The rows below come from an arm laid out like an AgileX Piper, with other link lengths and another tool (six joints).
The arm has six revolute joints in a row. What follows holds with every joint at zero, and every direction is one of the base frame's. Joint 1 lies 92.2 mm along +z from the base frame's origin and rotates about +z. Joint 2 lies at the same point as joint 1 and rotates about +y. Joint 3 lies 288.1 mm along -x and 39.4 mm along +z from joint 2 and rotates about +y. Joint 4 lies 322.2 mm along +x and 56.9 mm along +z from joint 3 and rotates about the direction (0.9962, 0, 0.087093). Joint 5 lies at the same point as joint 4 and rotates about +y. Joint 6 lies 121.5 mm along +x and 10.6 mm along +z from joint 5 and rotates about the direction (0.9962, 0, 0.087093). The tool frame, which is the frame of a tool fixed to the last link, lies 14.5 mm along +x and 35.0 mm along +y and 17.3 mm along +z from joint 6; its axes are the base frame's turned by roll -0.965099, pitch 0.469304 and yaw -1.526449 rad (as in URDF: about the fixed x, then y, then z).
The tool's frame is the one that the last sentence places.
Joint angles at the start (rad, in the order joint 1, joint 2, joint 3, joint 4, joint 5, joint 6):
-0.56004, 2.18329, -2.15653, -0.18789, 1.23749, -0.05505
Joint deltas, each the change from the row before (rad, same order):
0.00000, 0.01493, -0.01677, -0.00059, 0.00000, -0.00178
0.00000, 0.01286, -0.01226, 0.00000, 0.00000, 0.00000
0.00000, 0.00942, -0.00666, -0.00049, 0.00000, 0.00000
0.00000, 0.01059, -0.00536, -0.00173, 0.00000, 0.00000
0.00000, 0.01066, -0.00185, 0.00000, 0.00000, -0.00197
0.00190, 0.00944, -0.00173, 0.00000, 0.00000, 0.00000
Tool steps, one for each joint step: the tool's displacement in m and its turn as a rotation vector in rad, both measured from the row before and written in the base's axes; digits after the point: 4 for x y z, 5 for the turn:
0.0027, -0.0018, -0.0023, -0.00189, -0.00062, 0.00158
0.0022, -0.0014, -0.0028, 0.00032, 0.00051, 0.00000
0.0014, -0.0010, -0.0030, 0.00105, 0.00260, -0.00003
0.0014, -0.0011, -0.0042, 0.00131, 0.00535, -0.00010
0.0012, -0.0007, -0.0057, 0.00425, 0.00815, 0.00179
0.0016, 0.0003, -0.0050, 0.00409, 0.00654, 0.00190

